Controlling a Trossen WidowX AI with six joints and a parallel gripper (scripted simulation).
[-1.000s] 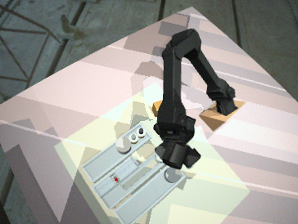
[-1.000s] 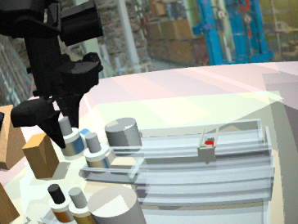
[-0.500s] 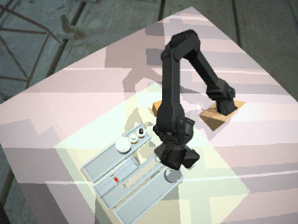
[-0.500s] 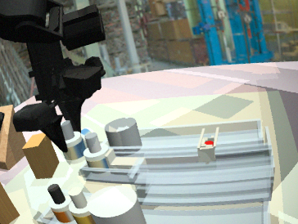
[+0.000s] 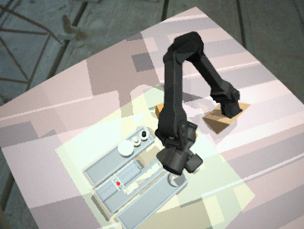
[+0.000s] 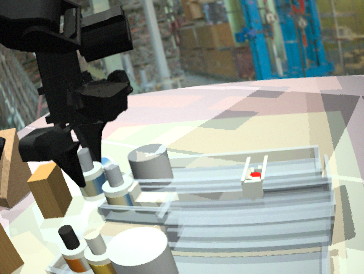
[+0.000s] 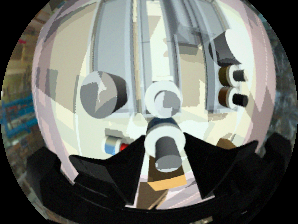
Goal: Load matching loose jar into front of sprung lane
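The sprung lane is 20 cm ahead of my gripper tip, 3 cm below it and 1 cm to the left of it. Round my gripper tip: red mark 23 cm ahead, 2 cm above.
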